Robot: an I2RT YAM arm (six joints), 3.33 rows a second.
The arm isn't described. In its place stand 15 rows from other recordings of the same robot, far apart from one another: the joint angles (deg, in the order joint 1, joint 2, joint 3, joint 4, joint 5, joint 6), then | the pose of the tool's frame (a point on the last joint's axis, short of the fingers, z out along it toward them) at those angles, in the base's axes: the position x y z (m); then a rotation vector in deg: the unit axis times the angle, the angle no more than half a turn.
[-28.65, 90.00, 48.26, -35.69, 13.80, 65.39] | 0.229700 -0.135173 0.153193 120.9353 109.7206 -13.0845
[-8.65, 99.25, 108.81, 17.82, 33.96, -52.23] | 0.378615 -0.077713 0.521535 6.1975 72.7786 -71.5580
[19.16, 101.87, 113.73, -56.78, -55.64, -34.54] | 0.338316 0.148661 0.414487 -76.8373 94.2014 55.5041
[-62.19, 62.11, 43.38, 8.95, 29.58, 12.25] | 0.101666 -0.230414 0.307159 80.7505 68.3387 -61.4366
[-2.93, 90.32, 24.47, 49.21, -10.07, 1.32] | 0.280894 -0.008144 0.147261 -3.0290 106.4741 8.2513
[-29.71, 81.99, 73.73, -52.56, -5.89, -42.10] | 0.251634 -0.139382 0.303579 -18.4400 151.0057 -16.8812
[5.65, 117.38, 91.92, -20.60, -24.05, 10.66] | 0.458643 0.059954 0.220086 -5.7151 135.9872 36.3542
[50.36, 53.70, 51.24, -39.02, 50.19, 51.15] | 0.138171 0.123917 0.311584 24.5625 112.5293 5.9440
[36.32, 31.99, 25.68, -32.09, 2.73, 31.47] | 0.107408 0.076853 0.218018 -4.0695 132.0605 33.0036
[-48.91, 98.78, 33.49, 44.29, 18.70, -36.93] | 0.200260 -0.247009 0.138320 26.5861 120.4566 -72.1464
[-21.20, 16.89, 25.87, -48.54, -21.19, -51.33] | 0.081719 -0.017894 0.219440 -43.7350 119.5126 -16.1991
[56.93, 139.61, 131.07, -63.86, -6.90, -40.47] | 0.272156 0.425804 0.203298 -123.4969 106.4692 13.3417
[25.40, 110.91, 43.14, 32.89, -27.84, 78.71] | 0.308116 0.164709 0.095706 48.3103 138.0707 81.8153
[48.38, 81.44, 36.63, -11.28, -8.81, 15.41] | 0.167095 0.196281 0.153852 -46.5833 144.8263 34.4467
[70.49, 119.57, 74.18, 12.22, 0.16, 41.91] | 0.152649 0.430532 0.150872 -33.4938 131.9137 61.0836
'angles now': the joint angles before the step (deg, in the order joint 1, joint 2, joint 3, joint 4, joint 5, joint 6). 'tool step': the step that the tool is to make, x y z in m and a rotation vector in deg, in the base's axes. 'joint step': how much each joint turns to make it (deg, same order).
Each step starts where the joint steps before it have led.
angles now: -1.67, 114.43, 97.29, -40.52, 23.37, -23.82
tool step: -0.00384, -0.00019, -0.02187, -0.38, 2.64, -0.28
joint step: 0.00, 0.53, -3.69, 1.58, 0.54, 0.01
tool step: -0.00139, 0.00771, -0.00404, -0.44, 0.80, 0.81
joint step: 1.05, 0.00, -0.79, 0.00, 0.52, -0.01
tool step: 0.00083, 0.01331, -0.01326, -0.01, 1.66, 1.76
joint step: 1.76, 1.14, -1.05, 0.54, 0.00, 0.00
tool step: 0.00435, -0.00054, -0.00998, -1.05, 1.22, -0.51
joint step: 0.00, 1.85, 0.61, 0.00, 1.15, 0.00
